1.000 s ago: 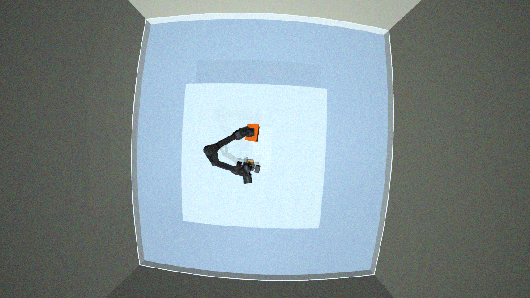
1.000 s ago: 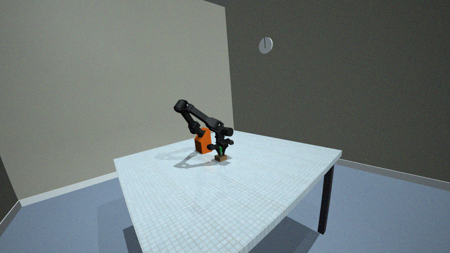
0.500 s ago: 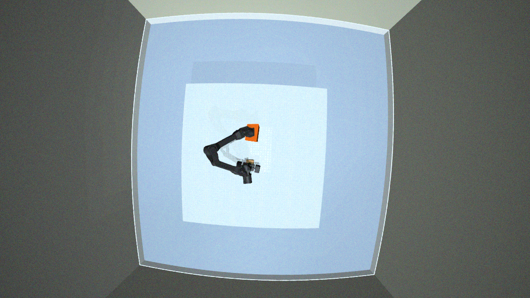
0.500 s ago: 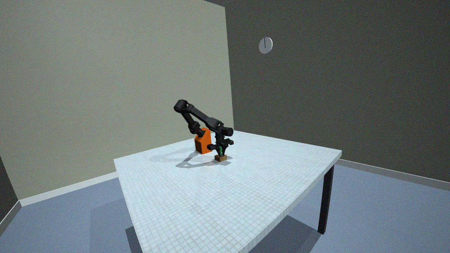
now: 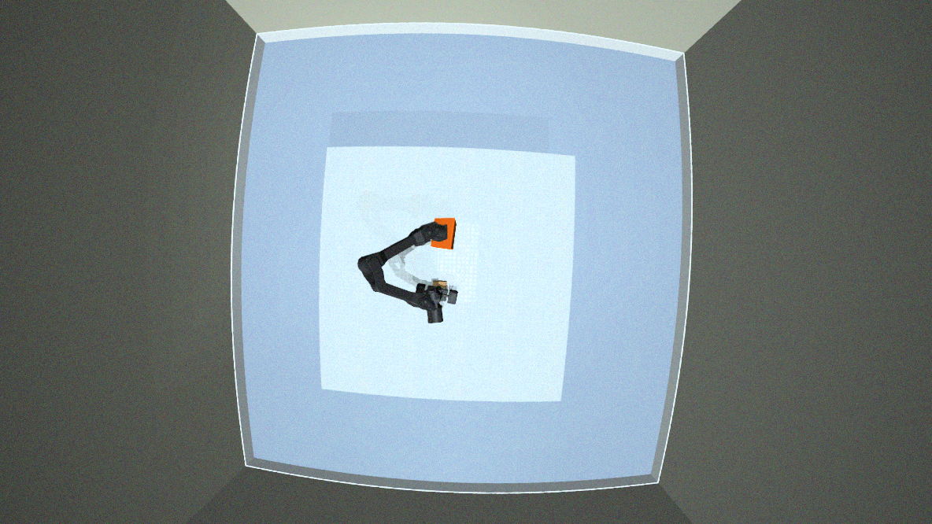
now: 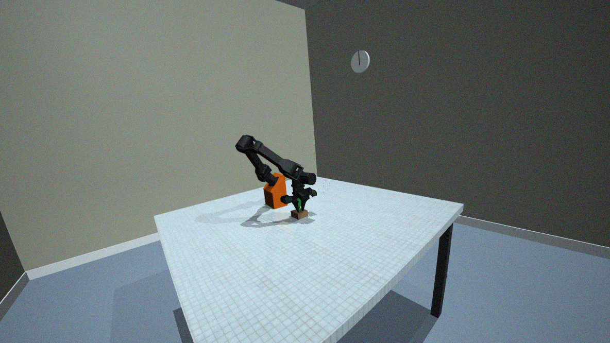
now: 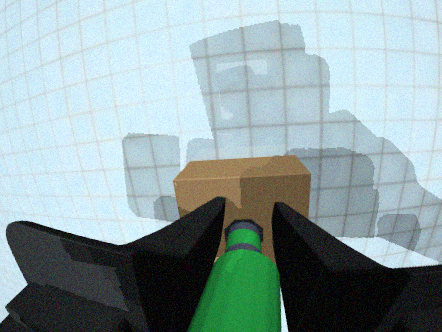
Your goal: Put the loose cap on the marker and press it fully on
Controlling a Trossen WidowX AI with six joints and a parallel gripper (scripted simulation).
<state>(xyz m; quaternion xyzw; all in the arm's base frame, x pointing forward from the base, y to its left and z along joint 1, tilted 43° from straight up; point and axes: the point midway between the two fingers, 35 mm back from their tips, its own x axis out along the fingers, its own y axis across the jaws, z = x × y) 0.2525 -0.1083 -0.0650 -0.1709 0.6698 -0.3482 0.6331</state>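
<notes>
Now: gripper tip 20 mm past the holder block and 20 mm above it. The rest, counted from my gripper tip: green cap (10 mm behind, 10 mm to the left, 50 mm above).
</notes>
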